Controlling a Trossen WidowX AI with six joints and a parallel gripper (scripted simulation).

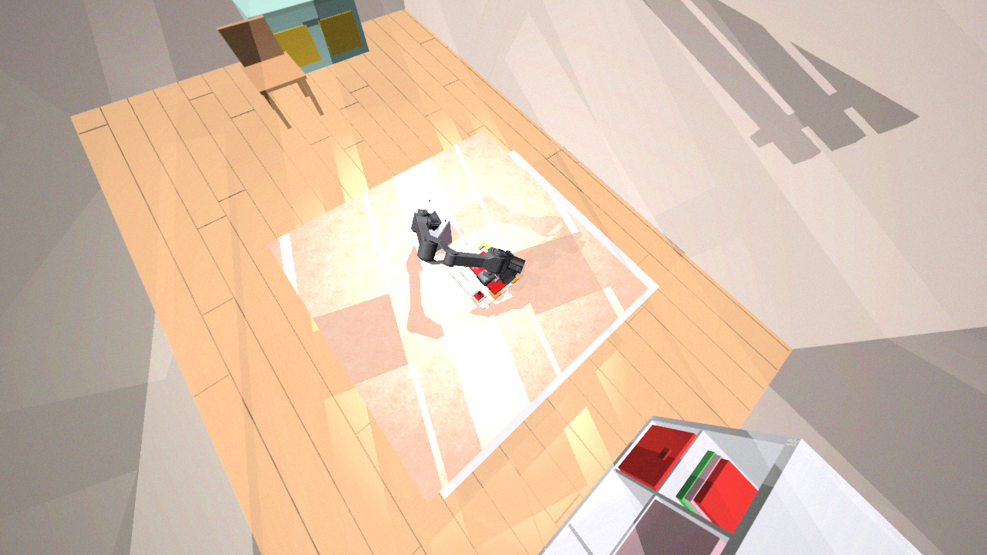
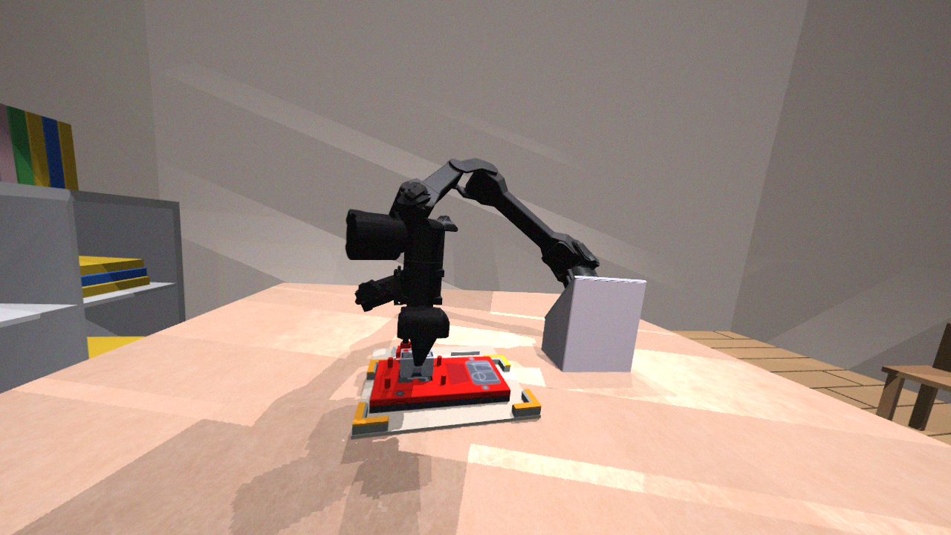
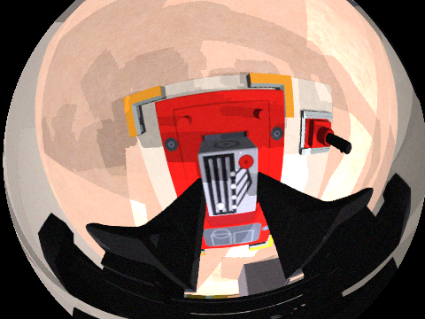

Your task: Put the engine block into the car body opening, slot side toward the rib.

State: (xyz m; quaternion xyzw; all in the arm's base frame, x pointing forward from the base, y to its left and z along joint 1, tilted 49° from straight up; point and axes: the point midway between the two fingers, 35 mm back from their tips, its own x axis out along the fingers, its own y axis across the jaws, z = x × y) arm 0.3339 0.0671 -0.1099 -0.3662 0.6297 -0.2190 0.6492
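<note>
Right now my gripper tip is 30 mm short of the black post, 110 mm to the left of it and 20 mm above it. Round my gripper tip: grey engine block 10 mm below.
</note>
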